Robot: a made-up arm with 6 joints. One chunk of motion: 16 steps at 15 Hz.
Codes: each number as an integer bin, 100 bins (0 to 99) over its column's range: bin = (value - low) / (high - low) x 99, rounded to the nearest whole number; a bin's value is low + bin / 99 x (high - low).
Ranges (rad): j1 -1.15..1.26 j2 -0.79..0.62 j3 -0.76..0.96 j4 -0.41..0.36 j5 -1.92..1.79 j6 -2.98..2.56
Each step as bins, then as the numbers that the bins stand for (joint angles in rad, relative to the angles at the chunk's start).
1 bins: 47 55 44 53 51 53
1 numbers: -0.0059 -0.0067 0.0044 0.0022 -0.0088 -0.0141
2 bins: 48 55 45 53 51 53
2 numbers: 0.0185 -0.0067 0.0218 0.0022 -0.0088 -0.0141
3 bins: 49 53 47 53 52 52
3 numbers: 0.0428 -0.0352 0.0566 0.0022 0.0287 -0.0701
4 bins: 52 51 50 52 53 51
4 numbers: 0.1159 -0.0636 0.1087 -0.0056 0.0662 -0.1261
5 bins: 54 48 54 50 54 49
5 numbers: 0.1645 -0.1064 0.1782 -0.0211 0.1036 -0.2380
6 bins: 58 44 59 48 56 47
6 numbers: 0.2619 -0.1633 0.2651 -0.0367 0.1786 -0.3499
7 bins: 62 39 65 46 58 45
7 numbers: 0.3593 -0.2345 0.3693 -0.0522 0.2535 -0.4618
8 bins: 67 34 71 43 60 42
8 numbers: 0.4810 -0.3058 0.4735 -0.0756 0.3285 -0.6297
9 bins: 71 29 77 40 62 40
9 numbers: 0.5784 -0.3770 0.5778 -0.0989 0.4034 -0.7416
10 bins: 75 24 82 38 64 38
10 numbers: 0.6758 -0.4482 0.6646 -0.1144 0.4784 -0.8535
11 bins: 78 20 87 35 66 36
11 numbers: 0.7488 -0.5052 0.7515 -0.1378 0.5533 -0.9655
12 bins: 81 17 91 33 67 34
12 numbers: 0.8218 -0.5479 0.8210 -0.1533 0.5908 -1.0774
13 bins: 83 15 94 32 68 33
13 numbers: 0.8705 -0.5764 0.8731 -0.1611 0.6283 -1.1333
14 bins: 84 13 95 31 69 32
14 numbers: 0.8948 -0.6048 0.8905 -0.1689 0.6658 -1.1893
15 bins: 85 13 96 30 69 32
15 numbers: 0.9192 -0.6048 0.9079 -0.1767 0.6658 -1.1893
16 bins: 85 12 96 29 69 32
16 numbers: 0.9192 -0.6191 0.9079 -0.1844 0.6658 -1.1893
